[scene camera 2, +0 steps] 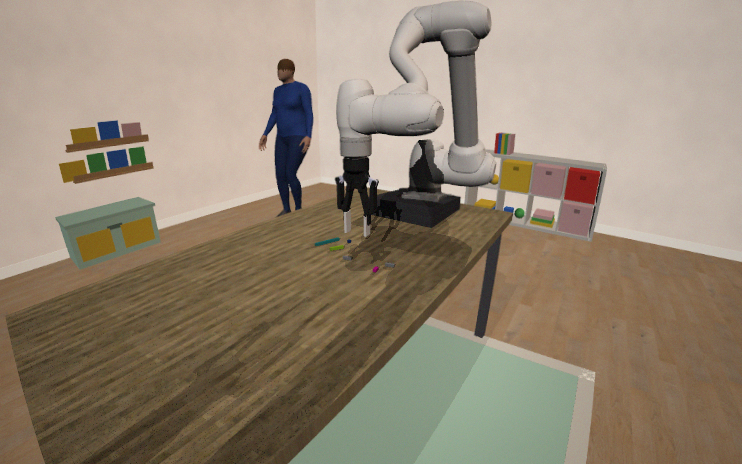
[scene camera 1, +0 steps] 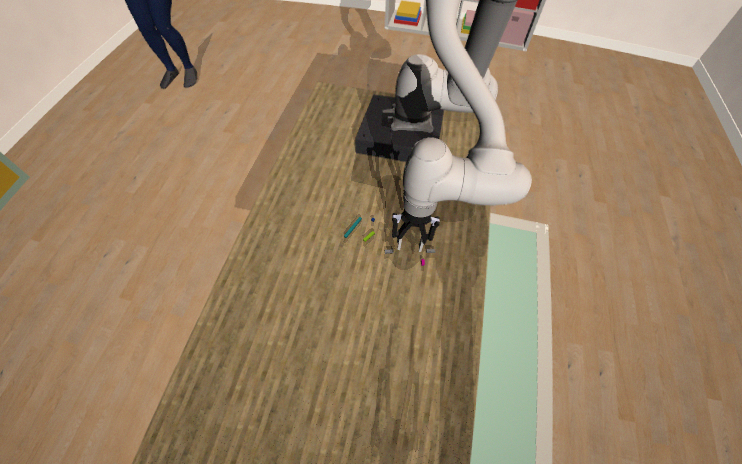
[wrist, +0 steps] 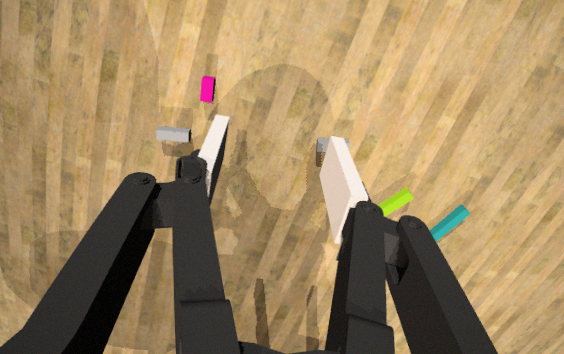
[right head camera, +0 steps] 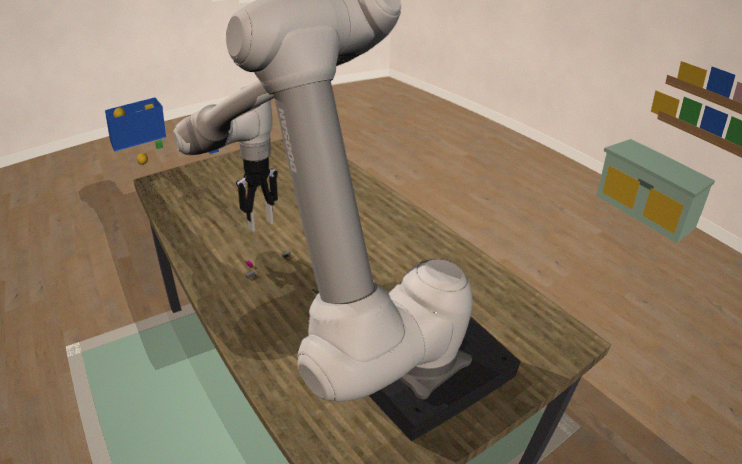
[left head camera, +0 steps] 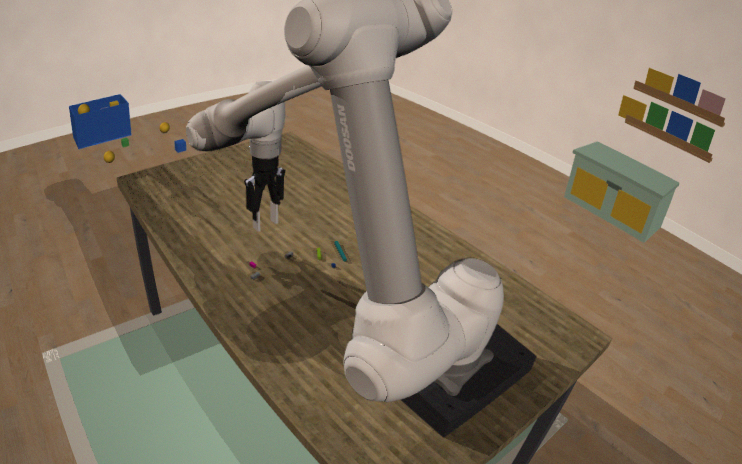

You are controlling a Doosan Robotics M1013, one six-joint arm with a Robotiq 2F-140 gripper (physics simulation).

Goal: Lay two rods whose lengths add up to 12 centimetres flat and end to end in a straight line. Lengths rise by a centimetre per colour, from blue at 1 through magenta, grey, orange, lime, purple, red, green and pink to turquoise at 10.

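Frame: origin at the arm's base, x ahead, y left, z up, level; metres.
Seen in the pictures: gripper, fingertip midpoint: (scene camera 2: 357, 233) (scene camera 1: 409, 247) (wrist: 276, 147) (right head camera: 260, 225) (left head camera: 265, 225); arm's base at its link origin: (scene camera 2: 424, 197) (scene camera 1: 411, 118).
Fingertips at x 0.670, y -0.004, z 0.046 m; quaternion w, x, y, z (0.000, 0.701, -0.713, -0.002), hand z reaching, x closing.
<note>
Offsets run from my fingertips to a thing's middle. Level surfaces: height alone.
My gripper (left head camera: 266, 225) (right head camera: 261, 225) (scene camera 1: 410, 250) (scene camera 2: 356, 233) (wrist: 276, 147) is partly open and empty, above the table. A turquoise rod {0.129 m back, 0.200 m right, 0.113 m down} (left head camera: 340, 251) (scene camera 1: 352, 226) (scene camera 2: 327, 241) (wrist: 451, 223) lies flat beside a lime rod {0.095 m back, 0.138 m right, 0.113 m down} (left head camera: 319, 253) (scene camera 1: 369, 235) (scene camera 2: 337, 248) (wrist: 397, 201), apart from it. A small blue rod {0.169 m back, 0.128 m right, 0.113 m down} (left head camera: 333, 265) (scene camera 1: 372, 219) (scene camera 2: 349, 241) lies near both. A grey rod {0.039 m back, 0.061 m right, 0.113 m down} (left head camera: 288, 254) (scene camera 1: 389, 251) (scene camera 2: 348, 257) (wrist: 323, 145) is partly behind a fingertip in the wrist view. Another grey rod {0.054 m back, 0.087 m left, 0.113 m down} (left head camera: 255, 275) (scene camera 1: 430, 250) (scene camera 2: 390, 264) (wrist: 173, 134) lies near a magenta rod {0.006 m back, 0.060 m left, 0.113 m down} (left head camera: 252, 264) (scene camera 1: 422, 262) (scene camera 2: 375, 269) (wrist: 207, 89).
The arm stands on a black base (left head camera: 443, 418) (right head camera: 413, 426) (scene camera 1: 369, 145) (scene camera 2: 432, 214) at one end of the wooden table {0.118 m down} (scene camera 1: 306, 328) (scene camera 2: 191, 328). In the right head camera the arm hides the turquoise, lime and blue rods. A person (scene camera 2: 293, 114) stands beyond the table.
</note>
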